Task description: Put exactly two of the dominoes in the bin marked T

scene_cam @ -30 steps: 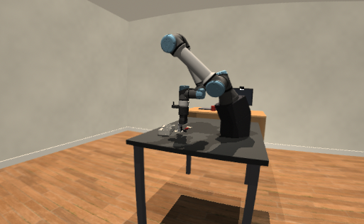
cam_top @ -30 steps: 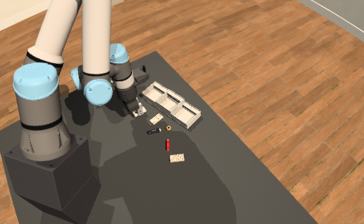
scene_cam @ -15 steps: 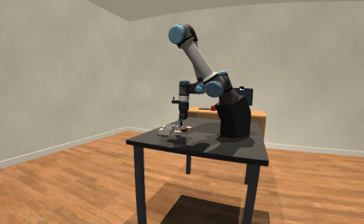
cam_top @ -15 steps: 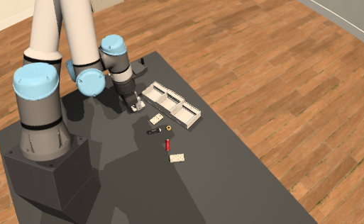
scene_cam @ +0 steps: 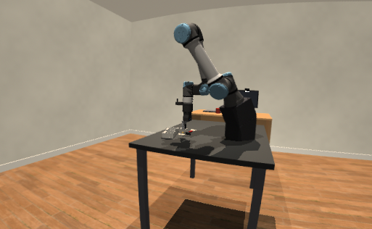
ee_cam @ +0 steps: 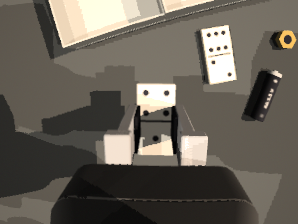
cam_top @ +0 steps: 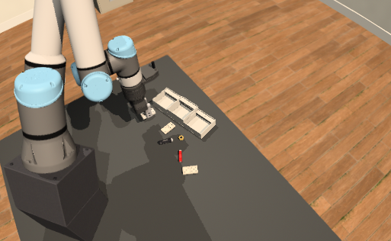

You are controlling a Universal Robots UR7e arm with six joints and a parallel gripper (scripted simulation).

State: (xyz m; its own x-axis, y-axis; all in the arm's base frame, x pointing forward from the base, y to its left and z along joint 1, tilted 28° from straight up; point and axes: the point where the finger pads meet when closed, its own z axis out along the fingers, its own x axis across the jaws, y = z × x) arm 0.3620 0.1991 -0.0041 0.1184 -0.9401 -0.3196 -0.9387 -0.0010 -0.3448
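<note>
Right now my hand is 120 mm to the left of the yellow nut, 80 mm short of it and 80 mm above it. The rest, counted from my hand: black cylinder (100 mm to the right, 70 mm below, 20 mm ahead); red cylinder (180 mm to the right, 80 mm below, 40 mm ahead).
</note>
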